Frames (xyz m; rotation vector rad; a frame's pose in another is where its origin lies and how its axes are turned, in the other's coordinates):
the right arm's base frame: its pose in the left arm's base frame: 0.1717 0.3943 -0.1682 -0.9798 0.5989 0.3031
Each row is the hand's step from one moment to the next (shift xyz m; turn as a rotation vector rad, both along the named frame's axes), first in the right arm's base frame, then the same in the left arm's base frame.
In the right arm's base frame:
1: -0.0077 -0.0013 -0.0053 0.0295 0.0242 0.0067
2: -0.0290 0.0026 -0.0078 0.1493 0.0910 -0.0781
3: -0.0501 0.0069 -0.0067 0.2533 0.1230 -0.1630
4: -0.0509 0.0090 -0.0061 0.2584 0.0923 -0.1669
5: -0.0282 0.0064 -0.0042 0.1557 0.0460 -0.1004
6: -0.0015 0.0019 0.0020 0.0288 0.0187 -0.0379
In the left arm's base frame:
1: -0.0073 -0.0050 0.0033 0.0138 0.0179 -0.0315
2: -0.0271 -0.0045 0.0124 0.0480 -0.0211 -0.1842
3: -0.0458 -0.0008 0.0225 0.0867 -0.0783 -0.3036
4: -0.0472 0.0008 0.0218 0.1048 -0.0981 -0.2873
5: -0.0272 0.0005 0.0108 0.0680 -0.0641 -0.1665
6: -0.0015 0.0027 0.0004 0.0010 -0.0228 -0.0458

